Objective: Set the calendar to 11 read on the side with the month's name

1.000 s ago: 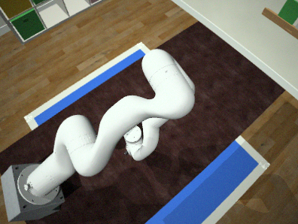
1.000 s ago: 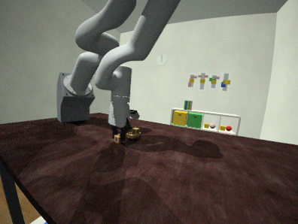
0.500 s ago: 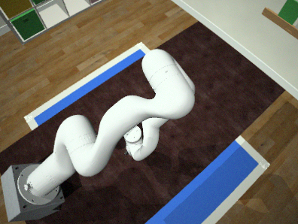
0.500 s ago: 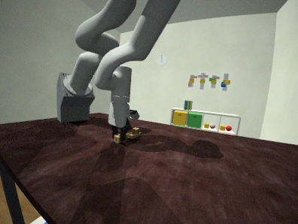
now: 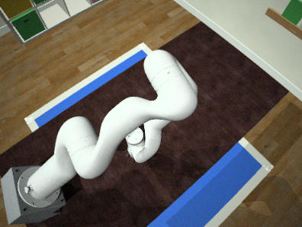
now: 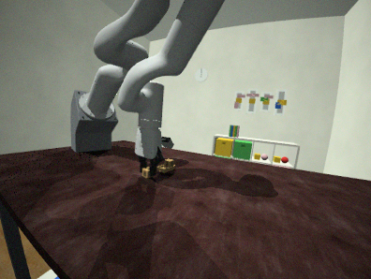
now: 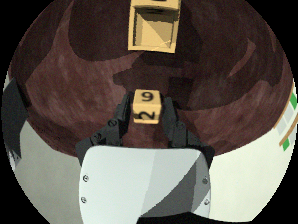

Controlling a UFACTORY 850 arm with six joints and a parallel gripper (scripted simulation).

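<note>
Right now the cube is 2 cm ahead of my hand and 13 cm to the left of it. Round my hand: wooden tray: 2 cm ahead, 11 cm to the left, 2 cm below.
</note>
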